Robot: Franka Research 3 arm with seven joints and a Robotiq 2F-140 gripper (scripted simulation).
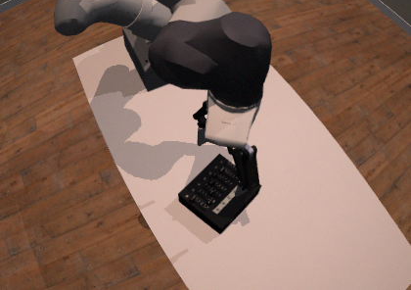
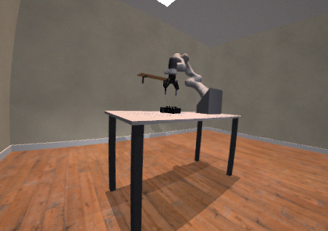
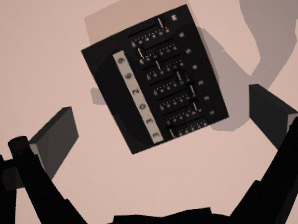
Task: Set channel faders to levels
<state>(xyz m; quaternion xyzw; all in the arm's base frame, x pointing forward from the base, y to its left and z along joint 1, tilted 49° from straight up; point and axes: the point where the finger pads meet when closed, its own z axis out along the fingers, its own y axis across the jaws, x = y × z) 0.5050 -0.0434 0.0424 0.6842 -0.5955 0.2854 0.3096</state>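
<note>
The master fader lies 13 cm below my hand and 7 cm to the right of it.
</note>
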